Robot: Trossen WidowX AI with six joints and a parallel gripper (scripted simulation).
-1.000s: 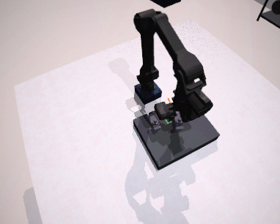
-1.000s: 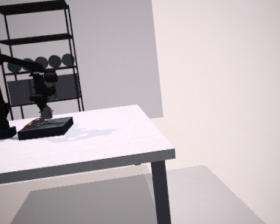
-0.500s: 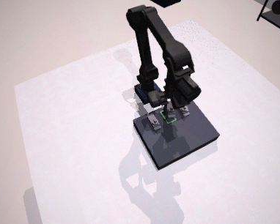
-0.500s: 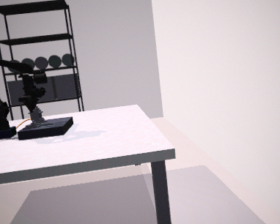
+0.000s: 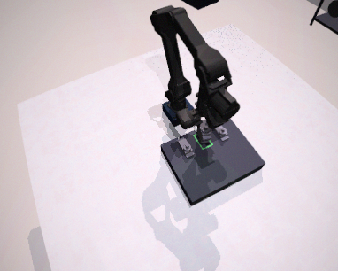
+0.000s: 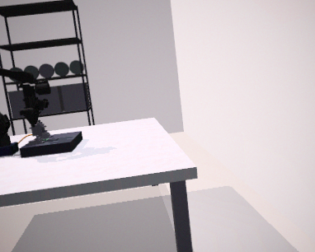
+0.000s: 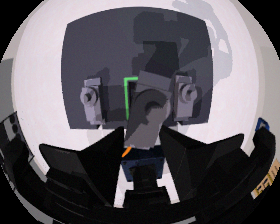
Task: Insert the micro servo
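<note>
The dark deck lies 12 cm ahead of my gripper tip, 10 cm below it and 2 cm to the right of it.
</note>
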